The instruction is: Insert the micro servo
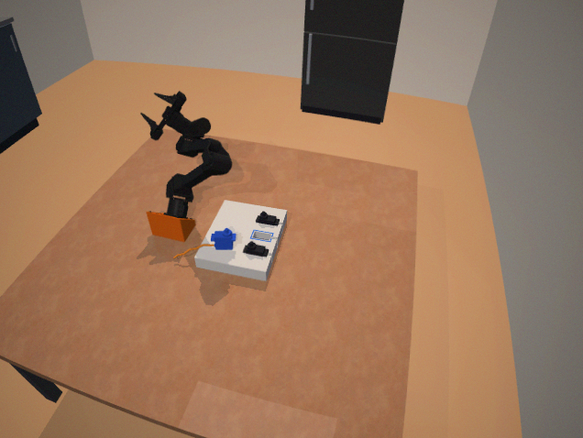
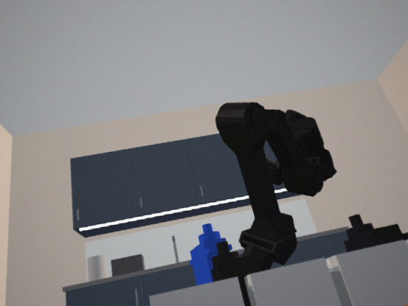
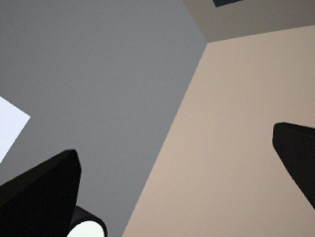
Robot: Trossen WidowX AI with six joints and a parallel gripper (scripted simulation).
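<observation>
Right now my gripper tip is 370 mm short of the white deck, 120 mm to the left of it and 380 mm above it.
</observation>
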